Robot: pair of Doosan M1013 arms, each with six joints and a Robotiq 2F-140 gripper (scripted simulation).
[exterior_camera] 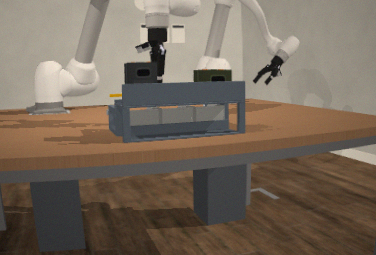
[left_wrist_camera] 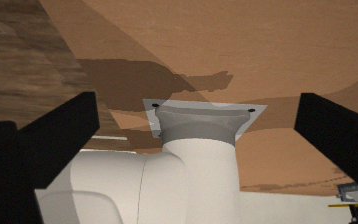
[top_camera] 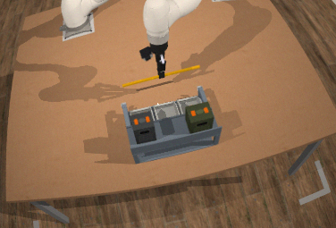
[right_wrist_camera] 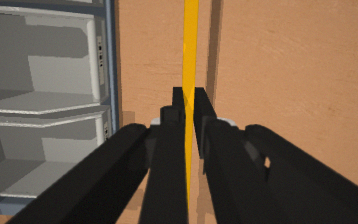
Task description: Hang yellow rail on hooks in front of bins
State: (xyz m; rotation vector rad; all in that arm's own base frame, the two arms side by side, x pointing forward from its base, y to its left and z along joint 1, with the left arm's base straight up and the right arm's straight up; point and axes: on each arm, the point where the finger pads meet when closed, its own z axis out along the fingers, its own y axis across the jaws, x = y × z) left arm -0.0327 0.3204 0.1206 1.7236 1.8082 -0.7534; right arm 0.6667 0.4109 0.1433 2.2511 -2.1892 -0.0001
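Now: the yellow rail 30 mm below my right hand. From my right hand the other things lie so: blue-grey shelf: 210 mm ahead, 30 mm to the right, 80 mm below.
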